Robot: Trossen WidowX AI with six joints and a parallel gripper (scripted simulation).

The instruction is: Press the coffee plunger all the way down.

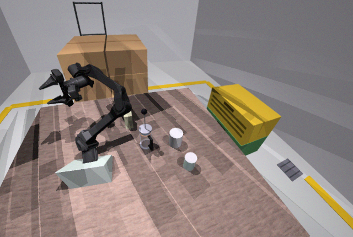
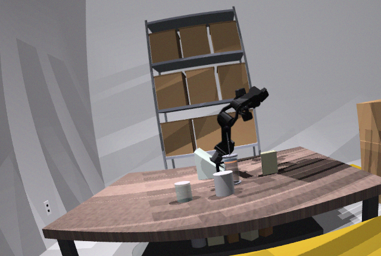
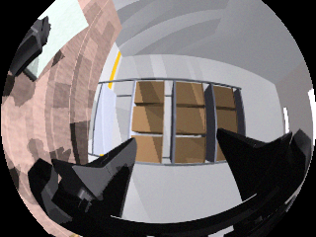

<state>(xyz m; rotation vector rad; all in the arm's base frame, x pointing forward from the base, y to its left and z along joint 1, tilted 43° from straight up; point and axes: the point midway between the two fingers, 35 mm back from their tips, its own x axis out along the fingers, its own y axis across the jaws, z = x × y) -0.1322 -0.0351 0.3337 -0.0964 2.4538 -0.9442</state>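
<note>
The coffee press is 420 mm ahead of my gripper tip, 140 mm to the right of it and 230 mm below it.
</note>
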